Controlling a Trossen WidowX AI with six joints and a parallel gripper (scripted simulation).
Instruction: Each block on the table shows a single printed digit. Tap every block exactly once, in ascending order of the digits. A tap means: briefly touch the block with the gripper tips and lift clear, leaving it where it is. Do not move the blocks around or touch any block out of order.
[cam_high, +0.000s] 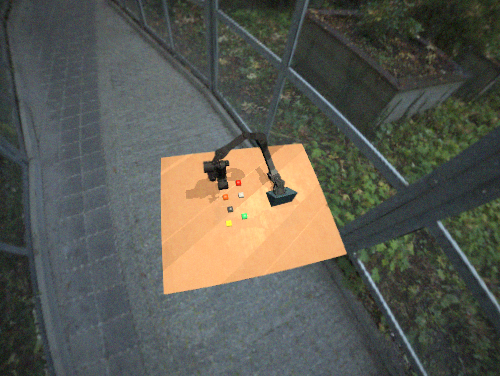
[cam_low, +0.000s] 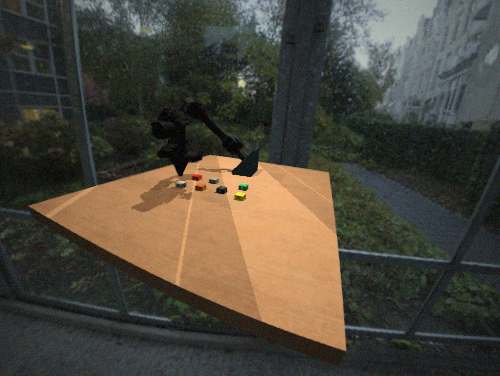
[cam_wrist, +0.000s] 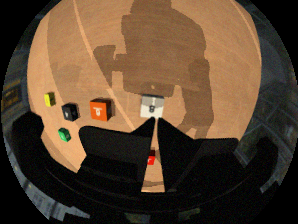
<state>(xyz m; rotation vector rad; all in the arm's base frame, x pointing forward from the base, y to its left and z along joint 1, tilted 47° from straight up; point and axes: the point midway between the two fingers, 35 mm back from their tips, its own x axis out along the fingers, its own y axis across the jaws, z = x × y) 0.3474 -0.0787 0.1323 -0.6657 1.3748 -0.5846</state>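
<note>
Right now the white block is 1 cm ahead of my gripper tip, 1 cm to the left of it and 3 cm below it. The rest, counted from my gripper tip: grey block 11 cm behind, 9 cm to the left, 3 cm below; then orange block 1 cm behind, 9 cm to the left, 3 cm below; then red block 11 cm behind, 3 cm below.
</note>
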